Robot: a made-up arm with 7 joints. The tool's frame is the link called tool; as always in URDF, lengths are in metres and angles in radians. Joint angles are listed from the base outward. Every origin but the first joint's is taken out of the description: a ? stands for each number. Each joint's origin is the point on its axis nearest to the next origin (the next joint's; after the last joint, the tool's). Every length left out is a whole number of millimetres.
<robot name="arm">
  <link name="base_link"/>
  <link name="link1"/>
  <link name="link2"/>
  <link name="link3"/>
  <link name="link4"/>
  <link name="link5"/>
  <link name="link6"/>
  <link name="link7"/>
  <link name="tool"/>
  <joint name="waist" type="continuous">
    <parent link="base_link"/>
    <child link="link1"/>
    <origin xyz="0.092 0 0.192"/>
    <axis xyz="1 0 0"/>
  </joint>
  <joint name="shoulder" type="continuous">
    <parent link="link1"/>
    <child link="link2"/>
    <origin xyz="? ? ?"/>
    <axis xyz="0 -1 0"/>
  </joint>
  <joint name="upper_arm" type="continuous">
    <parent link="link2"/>
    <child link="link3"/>
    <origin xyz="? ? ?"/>
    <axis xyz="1 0 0"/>
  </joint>
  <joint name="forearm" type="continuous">
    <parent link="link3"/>
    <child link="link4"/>
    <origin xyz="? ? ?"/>
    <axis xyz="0 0 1"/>
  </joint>
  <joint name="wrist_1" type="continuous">
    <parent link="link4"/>
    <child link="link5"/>
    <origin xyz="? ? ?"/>
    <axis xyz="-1 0 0"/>
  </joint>
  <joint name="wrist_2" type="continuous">
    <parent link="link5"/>
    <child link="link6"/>
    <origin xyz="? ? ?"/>
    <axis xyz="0 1 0"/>
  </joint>
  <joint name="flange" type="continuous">
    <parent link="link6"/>
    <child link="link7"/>
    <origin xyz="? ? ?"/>
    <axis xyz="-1 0 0"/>
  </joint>
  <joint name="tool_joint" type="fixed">
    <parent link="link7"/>
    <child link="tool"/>
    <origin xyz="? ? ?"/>
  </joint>
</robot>
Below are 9 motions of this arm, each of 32 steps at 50 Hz.
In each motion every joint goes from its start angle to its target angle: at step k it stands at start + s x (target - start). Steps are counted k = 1, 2, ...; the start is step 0. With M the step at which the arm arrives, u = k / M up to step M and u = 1 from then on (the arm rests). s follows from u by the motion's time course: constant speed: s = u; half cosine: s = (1 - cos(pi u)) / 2; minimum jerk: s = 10 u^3 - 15 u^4 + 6 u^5.
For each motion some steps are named. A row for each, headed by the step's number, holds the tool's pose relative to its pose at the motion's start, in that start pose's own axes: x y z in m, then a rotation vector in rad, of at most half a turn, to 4 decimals.
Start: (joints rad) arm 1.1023 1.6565 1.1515 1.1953 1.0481 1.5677 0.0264
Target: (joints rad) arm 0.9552 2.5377 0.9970 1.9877 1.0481 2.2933 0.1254
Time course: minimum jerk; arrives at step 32
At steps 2, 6, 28, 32:
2: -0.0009 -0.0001 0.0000 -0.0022 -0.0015 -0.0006
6: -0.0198 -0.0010 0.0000 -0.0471 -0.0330 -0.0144
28: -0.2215 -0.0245 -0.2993 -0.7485 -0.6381 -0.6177
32: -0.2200 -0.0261 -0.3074 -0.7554 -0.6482 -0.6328

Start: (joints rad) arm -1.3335 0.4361 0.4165 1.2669 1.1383 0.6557 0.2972
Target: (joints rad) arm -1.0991 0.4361 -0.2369 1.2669 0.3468 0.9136 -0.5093
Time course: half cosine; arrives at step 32
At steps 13, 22, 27, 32:
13: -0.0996 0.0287 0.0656 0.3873 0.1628 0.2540
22: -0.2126 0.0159 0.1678 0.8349 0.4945 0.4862
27: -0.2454 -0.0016 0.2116 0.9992 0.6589 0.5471
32: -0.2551 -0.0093 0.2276 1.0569 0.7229 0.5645

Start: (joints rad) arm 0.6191 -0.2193 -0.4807 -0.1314 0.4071 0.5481 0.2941
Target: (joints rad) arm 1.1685 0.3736 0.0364 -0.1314 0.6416 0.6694 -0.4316
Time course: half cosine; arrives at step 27
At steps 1, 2, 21, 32:
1: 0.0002 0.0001 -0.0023 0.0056 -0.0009 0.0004
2: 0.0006 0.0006 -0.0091 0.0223 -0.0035 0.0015
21: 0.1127 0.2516 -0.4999 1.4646 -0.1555 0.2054
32: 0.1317 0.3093 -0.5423 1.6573 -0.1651 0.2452

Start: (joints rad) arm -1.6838 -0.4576 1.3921 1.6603 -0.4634 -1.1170 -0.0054
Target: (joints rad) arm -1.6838 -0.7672 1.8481 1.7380 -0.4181 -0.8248 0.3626
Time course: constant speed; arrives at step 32
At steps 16, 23, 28, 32:
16: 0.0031 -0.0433 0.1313 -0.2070 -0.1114 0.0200
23: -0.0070 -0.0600 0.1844 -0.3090 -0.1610 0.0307
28: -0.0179 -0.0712 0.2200 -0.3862 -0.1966 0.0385
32: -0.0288 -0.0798 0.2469 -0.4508 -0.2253 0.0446

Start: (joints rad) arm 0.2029 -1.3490 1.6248 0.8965 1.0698 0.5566 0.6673
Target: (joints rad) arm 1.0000 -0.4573 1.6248 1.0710 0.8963 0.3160 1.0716
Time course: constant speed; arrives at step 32
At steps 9, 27, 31, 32:
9: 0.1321 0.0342 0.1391 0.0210 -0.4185 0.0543
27: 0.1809 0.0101 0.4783 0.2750 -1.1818 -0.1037
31: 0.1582 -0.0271 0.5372 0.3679 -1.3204 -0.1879
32: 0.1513 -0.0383 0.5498 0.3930 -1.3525 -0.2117

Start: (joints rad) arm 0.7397 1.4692 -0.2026 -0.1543 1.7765 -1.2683 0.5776
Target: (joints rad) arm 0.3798 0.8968 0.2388 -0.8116 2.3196 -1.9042 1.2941
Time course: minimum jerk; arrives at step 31
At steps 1, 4, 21, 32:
1: 0.0001 0.0003 0.0000 -0.0001 -0.0002 0.0000
4: 0.0077 0.0141 -0.0006 -0.0040 -0.0119 0.0002
21: 0.3470 0.6069 0.3226 -0.0030 -0.6249 -0.1101
32: 0.3764 0.7003 0.4903 0.0621 -0.7721 -0.1766

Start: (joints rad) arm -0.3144 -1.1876 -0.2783 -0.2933 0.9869 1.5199 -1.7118
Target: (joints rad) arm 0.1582 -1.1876 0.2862 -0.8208 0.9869 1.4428 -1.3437
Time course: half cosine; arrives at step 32
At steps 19, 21, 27, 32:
19: 0.2526 0.1088 -0.1756 -0.3289 0.4442 -0.1064
21: 0.2771 0.1232 -0.2122 -0.3901 0.5006 -0.1204
27: 0.3205 0.1521 -0.3022 -0.5416 0.6208 -0.1509
32: 0.3299 0.1591 -0.3295 -0.5882 0.6532 -0.1594

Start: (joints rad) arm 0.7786 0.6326 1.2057 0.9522 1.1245 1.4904 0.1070
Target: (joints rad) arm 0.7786 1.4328 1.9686 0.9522 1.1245 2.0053 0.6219
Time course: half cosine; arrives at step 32
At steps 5, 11, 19, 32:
5: -0.0039 0.0122 -0.0145 -0.0074 -0.0308 0.0080
11: -0.0048 0.0538 -0.0627 -0.0469 -0.1432 0.0459
19: 0.0377 0.1198 -0.1332 -0.1873 -0.3743 0.1429
32: 0.1145 0.1609 -0.1630 -0.4082 -0.6115 0.2386

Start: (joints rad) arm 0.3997 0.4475 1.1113 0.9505 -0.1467 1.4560 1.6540
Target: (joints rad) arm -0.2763 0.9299 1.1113 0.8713 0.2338 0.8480 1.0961
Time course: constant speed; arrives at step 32
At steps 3, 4, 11, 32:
3: 0.0338 -0.0402 0.0157 0.0044 0.0578 0.0010
4: 0.0459 -0.0531 0.0204 0.0046 0.0759 0.0004
11: 0.1391 -0.1361 0.0463 -0.0112 0.1824 -0.0155
32: 0.4890 -0.3150 0.0828 -0.1682 0.2394 -0.1162

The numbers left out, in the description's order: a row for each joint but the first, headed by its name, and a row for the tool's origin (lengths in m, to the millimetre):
shoulder: 0 -0.004 0.149
upper_arm: 0.063 0 0.318
forearm: 0 -0.356 0.406
wrist_1: 0.446 -0.084 0
wrist_2: 0 0.029 0.111
flange: 0.059 0 -0.394
tool: 0 0.072 -0.073

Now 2 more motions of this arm.
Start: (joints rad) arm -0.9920 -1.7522 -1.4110 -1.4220 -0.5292 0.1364 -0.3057
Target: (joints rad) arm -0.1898 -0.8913 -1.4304 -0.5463 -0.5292 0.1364 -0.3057
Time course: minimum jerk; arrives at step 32
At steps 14, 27, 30, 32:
14: -0.0918 -0.1276 0.2088 0.3158 -0.0267 0.1713
27: -0.2651 -0.4598 0.2611 0.7768 -0.0962 0.4352
30: -0.2732 -0.4755 0.2548 0.7978 -0.1003 0.4473
32: -0.2738 -0.4768 0.2542 0.7995 -0.1007 0.4482

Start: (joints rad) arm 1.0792 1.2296 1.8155 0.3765 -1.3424 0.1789 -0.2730
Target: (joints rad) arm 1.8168 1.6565 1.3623 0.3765 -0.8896 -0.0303 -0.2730
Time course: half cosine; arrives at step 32
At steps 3, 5, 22, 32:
3: -0.0021 0.0040 -0.0114 -0.0204 0.0076 0.0072
5: -0.0063 0.0106 -0.0312 -0.0564 0.0204 0.0206
22: -0.1789 0.0591 -0.3643 -0.8136 0.1429 0.4367
32: -0.2492 0.0448 -0.4405 -1.0599 0.1280 0.6206

